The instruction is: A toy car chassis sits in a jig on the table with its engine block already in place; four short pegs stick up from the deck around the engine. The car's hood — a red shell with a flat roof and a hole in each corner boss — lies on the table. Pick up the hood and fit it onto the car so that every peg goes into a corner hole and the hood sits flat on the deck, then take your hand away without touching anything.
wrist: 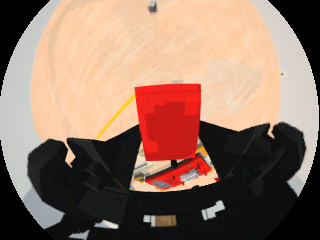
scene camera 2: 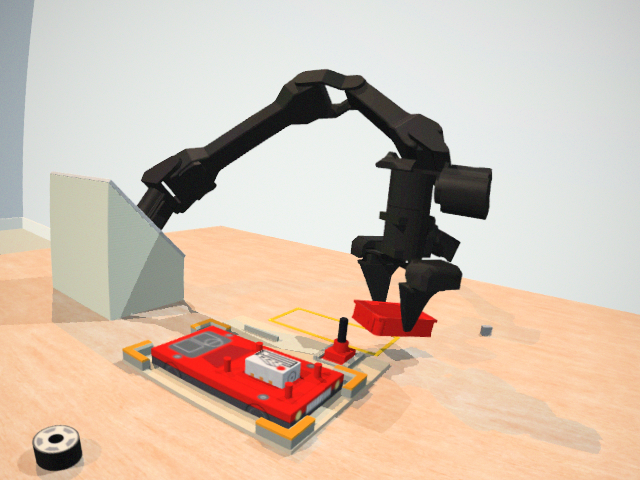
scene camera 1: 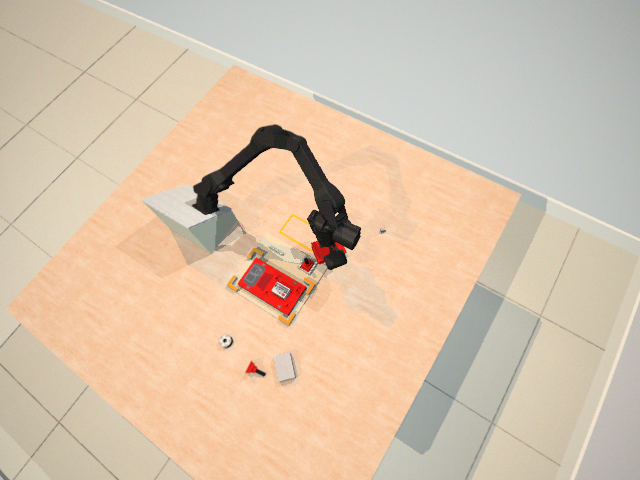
My gripper [scene camera 2: 392,321] holds a red hood [scene camera 2: 380,318]. Further things: a white engine block [scene camera 2: 275,369].
The red hood also shows in the wrist view [wrist: 169,114]. My gripper shows as well in the wrist view [wrist: 169,124].
